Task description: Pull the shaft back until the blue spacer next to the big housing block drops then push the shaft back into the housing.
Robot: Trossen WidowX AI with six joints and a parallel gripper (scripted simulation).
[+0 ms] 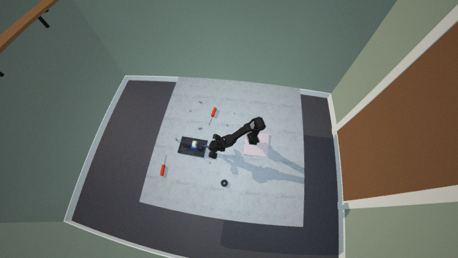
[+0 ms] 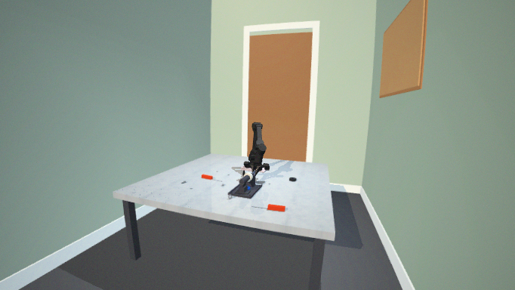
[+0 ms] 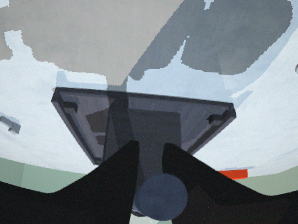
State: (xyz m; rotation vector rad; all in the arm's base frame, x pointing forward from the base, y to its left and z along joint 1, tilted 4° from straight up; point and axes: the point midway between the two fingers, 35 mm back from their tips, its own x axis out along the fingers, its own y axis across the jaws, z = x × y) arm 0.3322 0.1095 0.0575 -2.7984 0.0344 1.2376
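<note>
My gripper tip is 150 mm short of the baseplate, 10 mm to the left of it and 10 mm above it.
</note>
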